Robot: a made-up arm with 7 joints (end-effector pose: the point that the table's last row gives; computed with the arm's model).
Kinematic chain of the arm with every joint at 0, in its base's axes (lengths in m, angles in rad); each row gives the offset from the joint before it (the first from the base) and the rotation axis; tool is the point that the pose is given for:
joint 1: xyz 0 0.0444 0 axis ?
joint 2: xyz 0 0.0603 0 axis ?
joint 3: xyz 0 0 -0.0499 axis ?
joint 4: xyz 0 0 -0.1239 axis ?
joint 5: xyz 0 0 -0.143 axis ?
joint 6: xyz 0 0 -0.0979 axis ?
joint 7: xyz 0 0 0 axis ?
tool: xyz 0 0 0
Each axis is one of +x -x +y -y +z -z.
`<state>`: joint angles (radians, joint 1 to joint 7).
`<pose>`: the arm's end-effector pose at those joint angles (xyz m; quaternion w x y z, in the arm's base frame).
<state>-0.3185 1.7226 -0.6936 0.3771 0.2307 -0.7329 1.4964</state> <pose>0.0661 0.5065 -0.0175 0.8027 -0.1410 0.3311 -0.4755</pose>
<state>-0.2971 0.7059 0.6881 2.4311 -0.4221 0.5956 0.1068</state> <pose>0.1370 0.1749 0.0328 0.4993 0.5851 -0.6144 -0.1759</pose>
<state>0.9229 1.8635 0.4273 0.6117 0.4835 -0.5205 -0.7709</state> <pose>-0.0531 0.4434 0.1981 0.2067 -0.6358 0.6215 -0.4084</pose>
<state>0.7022 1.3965 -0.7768 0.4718 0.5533 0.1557 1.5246</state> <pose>0.1519 0.4739 -0.0587 0.9447 -0.1441 -0.2324 -0.1813</pose>
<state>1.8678 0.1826 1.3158 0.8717 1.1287 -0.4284 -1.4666</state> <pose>0.2646 0.3399 0.1296 0.0801 -0.5783 0.0798 0.8080</pose>
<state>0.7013 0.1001 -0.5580 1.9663 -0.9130 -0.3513 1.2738</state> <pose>0.2037 -0.0043 0.0511 0.0981 0.2217 -0.4944 -0.8347</pose>
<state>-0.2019 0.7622 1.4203 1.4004 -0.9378 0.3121 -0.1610</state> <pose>0.0362 0.4227 -0.0005 0.4598 0.8632 -0.1572 0.1367</pose>
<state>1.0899 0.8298 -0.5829 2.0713 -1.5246 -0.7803 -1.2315</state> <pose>0.1926 0.0691 0.0986 0.6333 -0.2421 0.6686 0.3053</pose>
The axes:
joint 1: -y
joint 2: +x
joint 3: +z
joint 4: -y
joint 5: +z
joint 6: +y
joint 7: -x

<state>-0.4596 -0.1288 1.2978 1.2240 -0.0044 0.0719 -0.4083</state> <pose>-0.0702 0.2882 -0.2795 0.6651 0.5464 -0.1356 0.4907</pose>
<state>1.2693 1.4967 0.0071 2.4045 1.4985 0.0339 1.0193</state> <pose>0.0467 0.1002 0.1551 0.0790 -0.1051 -0.5966 -0.7917</pose>
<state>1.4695 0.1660 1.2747 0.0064 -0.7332 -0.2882 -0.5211</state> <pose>0.4067 0.1747 -0.0409 0.5946 0.0760 -0.6602 0.4526</pose>
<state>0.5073 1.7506 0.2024 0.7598 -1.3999 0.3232 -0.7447</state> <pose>0.0959 0.4416 0.1621 0.0446 -0.9598 -0.1287 0.2454</pose>
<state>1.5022 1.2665 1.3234 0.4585 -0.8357 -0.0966 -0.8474</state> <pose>0.0199 0.5076 0.0248 0.0688 0.5449 -0.3326 0.7666</pose>
